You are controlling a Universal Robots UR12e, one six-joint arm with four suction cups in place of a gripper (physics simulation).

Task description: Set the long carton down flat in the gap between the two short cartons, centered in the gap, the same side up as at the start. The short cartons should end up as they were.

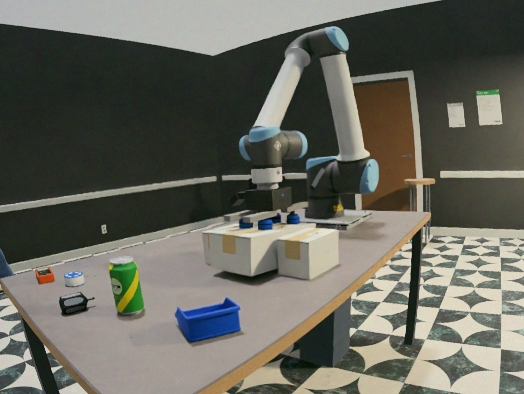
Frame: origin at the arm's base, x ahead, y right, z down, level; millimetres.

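Where they show: hand at its tool point: (pixel 270 229); arm's base at its link origin: (pixel 324 215).
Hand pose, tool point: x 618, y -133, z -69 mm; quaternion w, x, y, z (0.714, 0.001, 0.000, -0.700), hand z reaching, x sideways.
Observation:
Things, the pixels of their top centre, and the offset from my tool point. Level surfaces: height alone.
- long carton at its top centre: (pixel 264 224) dx +50, dy -17, dz -25 mm
- short carton at its top centre: (pixel 308 234) dx +39, dy -153, dz -3 mm
- table at its surface level: dz +97 mm
- blue open bin at its top centre: (pixel 204 304) dx +452, dy -168, dz +44 mm
- yellow can at its top centre: (pixel 121 259) dx +503, dy +31, dz -25 mm
- black device at its top centre: (pixel 75 294) dx +591, dy +137, dz +59 mm
- blue round item at its top centre: (pixel 73 274) dx +514, dy +339, dz +69 mm
- orange item at its top centre: (pixel 43 270) dx +570, dy +474, dz +69 mm
The long carton (pixel 261 252), white with tan tape, hangs level under my gripper (pixel 269 224), whose blue suction cups sit on its top. My gripper is shut on it. A dark shadow lies under its near lower edge, and it appears slightly above the table. One short carton (pixel 320 254), white with a tan tape strip, stands upright on the table close to its right side; whether the two touch cannot be told. The other short carton cannot be made out and seems hidden behind the long carton. The gap's far side is also hidden.
On the table (pixel 165 367), a blue open bin (pixel 210 322) stands in front, with a green and yellow can (pixel 126 287) to its left. Further left are a black device (pixel 74 303), a white and blue round item (pixel 74 279) and an orange item (pixel 45 275). The arm's base stands behind the cartons.

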